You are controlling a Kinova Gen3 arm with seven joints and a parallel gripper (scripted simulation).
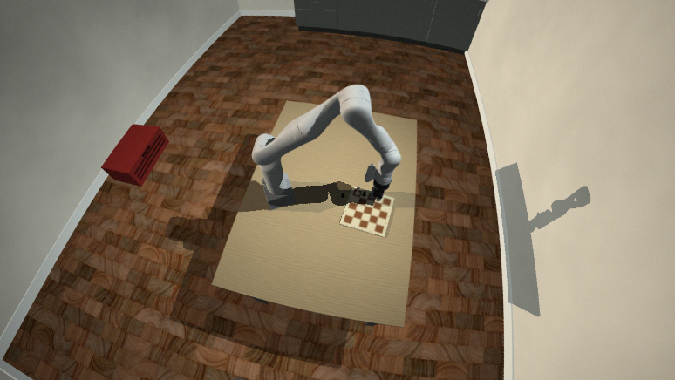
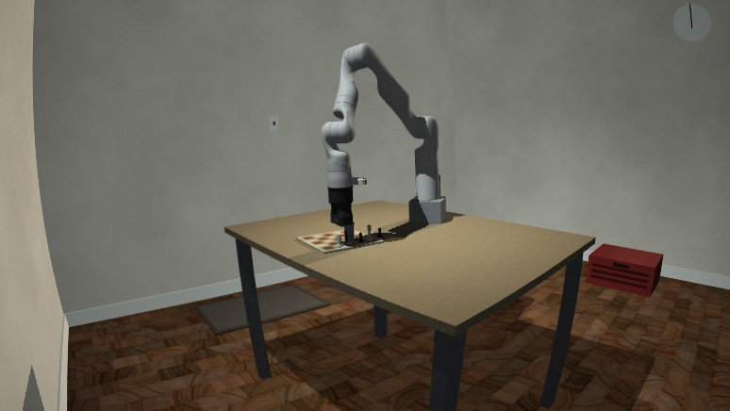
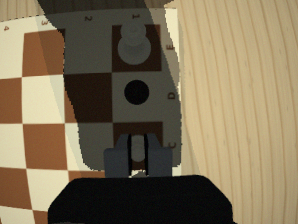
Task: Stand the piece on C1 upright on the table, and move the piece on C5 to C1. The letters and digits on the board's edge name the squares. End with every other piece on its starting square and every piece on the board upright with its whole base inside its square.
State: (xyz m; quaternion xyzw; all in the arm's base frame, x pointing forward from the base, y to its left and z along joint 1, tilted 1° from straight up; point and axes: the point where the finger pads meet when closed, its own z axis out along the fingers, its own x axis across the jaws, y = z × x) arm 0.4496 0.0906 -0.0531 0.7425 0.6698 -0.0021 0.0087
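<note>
Now: hand 10 mm above the white pawn. Also, from my hand: chessboard: 10 mm behind, 80 mm to the right, 30 mm below.
</note>
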